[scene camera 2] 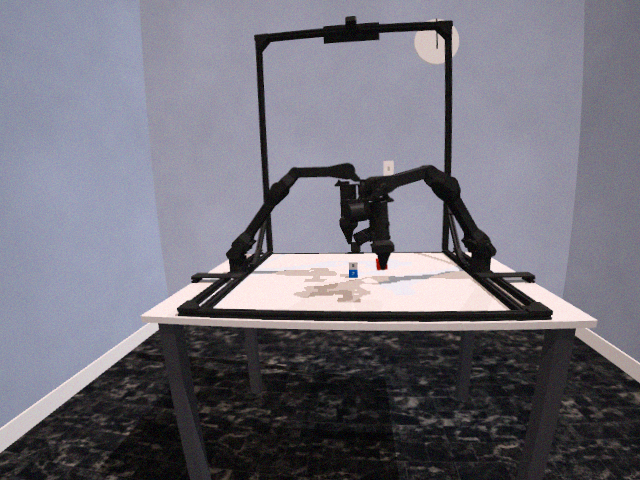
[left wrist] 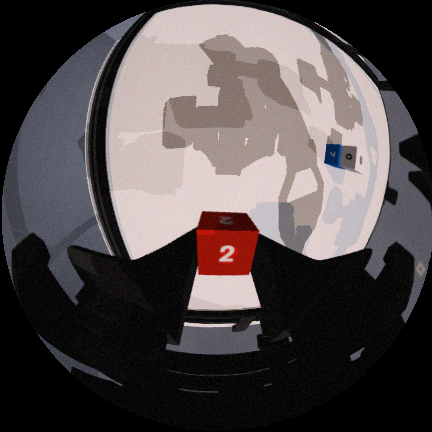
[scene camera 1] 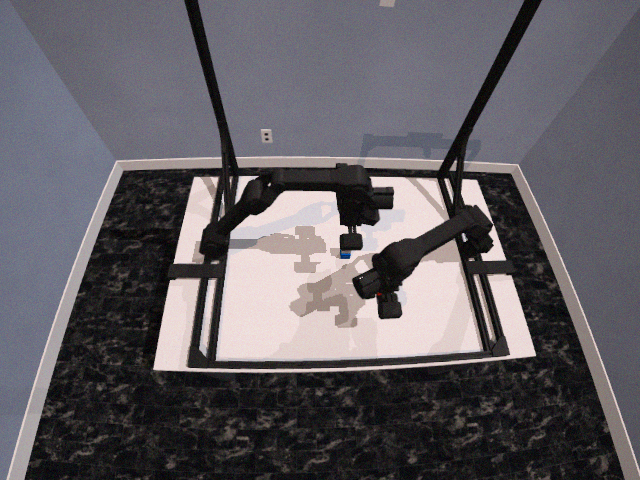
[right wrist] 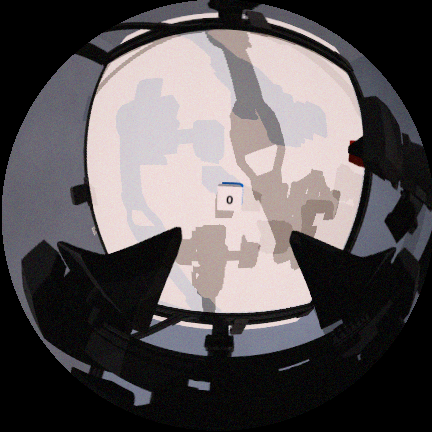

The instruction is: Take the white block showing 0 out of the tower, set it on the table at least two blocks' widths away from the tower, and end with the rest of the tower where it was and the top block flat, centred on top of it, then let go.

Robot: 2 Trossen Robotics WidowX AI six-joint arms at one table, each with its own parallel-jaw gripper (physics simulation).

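Seen in the pictures: left gripper, fingertip midpoint: (scene camera 2: 382, 268) (left wrist: 222, 232) (scene camera 1: 381, 294) (right wrist: 354, 152); right gripper, fingertip midpoint: (scene camera 2: 350, 241) (scene camera 1: 346, 235) (right wrist: 237, 234); left arm's base, link origin: (scene camera 2: 480, 270) (scene camera 1: 470, 250); right arm's base, link origin: (scene camera 2: 238, 271) (scene camera 1: 215, 251) (right wrist: 220, 321).
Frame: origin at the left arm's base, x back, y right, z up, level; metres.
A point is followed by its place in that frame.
Note:
The white block showing 0 (scene camera 2: 353, 265) @[x -0.467, y -0.014, z 0.026 m] (left wrist: 348, 157) @[x -0.466, y -0.013, z 0.026 m] (right wrist: 229, 199) @[x -0.469, y 0.002, z 0.038 m] sits flat on the blue block showing 7 (scene camera 1: 345, 255) @[x -0.469, y -0.019, z 0.006 m] (scene camera 2: 353, 273) @[x -0.467, y -0.018, z -0.003 m] (left wrist: 332, 156) @[x -0.463, y -0.019, z -0.001 m] (right wrist: 233, 184), which stands on the table. My left gripper (scene camera 2: 382, 266) @[x -0.376, y -0.182, z 0.063 m] (left wrist: 222, 232) @[x -0.376, y -0.182, z 0.063 m] is shut on the red block showing 2 (scene camera 1: 379, 294) @[x -0.391, y -0.190, z 0.091 m] (scene camera 2: 378, 264) @[x -0.389, y -0.198, z 0.081 m] (left wrist: 226, 252) @[x -0.382, y -0.182, z 0.092 m] (right wrist: 356, 154) and holds it above the table, to the right of the tower in scene camera 2. My right gripper (scene camera 2: 348, 240) @[x -0.478, y -0.001, z 0.114 m] (right wrist: 237, 234) @[x -0.478, y -0.001, z 0.114 m] is open and empty, high above the tower. Its fingertips are hard to make out in scene camera 1.
The white table (scene camera 1: 268, 330) @[x -0.722, y -0.265, z -0.019 m] (scene camera 2: 258, 302) @[x -0.752, y -0.265, z -0.019 m] is bordered by a black frame (scene camera 1: 330, 363) @[x -0.535, y -0.368, z -0.005 m] (scene camera 2: 361, 315) @[x -0.445, y -0.380, z -0.002 m], with uprights on both sides. The left arm (scene camera 1: 439, 235) @[x -0.303, y -0.146, z 0.355 m] reaches in from the picture's right and the right arm (scene camera 1: 310, 179) @[x -0.594, y -0.012, z 0.385 m] from its left. Arm shadows lie around the tower.

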